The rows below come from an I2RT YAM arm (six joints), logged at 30 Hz.
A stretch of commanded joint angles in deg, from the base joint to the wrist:
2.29, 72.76, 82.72, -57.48, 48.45, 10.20
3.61, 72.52, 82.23, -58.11, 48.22, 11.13
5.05, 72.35, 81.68, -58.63, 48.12, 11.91
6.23, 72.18, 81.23, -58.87, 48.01, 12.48
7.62, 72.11, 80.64, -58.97, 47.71, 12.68
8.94, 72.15, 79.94, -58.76, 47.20, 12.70
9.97, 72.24, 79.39, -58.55, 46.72, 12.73
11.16, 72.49, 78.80, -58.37, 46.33, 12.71
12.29, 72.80, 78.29, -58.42, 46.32, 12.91
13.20, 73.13, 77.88, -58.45, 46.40, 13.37
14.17, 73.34, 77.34, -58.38, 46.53, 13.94
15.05, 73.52, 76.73, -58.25, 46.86, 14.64
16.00, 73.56, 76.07, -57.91, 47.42, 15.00
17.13, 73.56, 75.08, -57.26, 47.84, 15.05
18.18, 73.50, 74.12, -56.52, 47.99, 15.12
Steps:
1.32, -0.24, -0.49, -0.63, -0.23, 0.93
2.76, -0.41, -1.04, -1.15, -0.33, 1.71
3.94, -0.58, -1.49, -1.39, -0.44, 2.28
5.33, -0.65, -2.08, -1.49, -0.74, 2.48
6.65, -0.61, -2.78, -1.28, -1.25, 2.50
7.68, -0.52, -3.33, -1.07, -1.73, 2.53
8.87, -0.27, -3.92, -0.89, -2.12, 2.51
10.00, 0.04, -4.43, -0.94, -2.13, 2.71
10.91, 0.37, -4.84, -0.97, -2.05, 3.17
11.88, 0.58, -5.38, -0.90, -1.92, 3.74
12.76, 0.76, -5.99, -0.77, -1.59, 4.44
13.71, 0.80, -6.65, -0.43, -1.03, 4.80
14.84, 0.80, -7.64, 0.22, -0.61, 4.85
15.89, 0.74, -8.60, 0.96, -0.46, 4.92

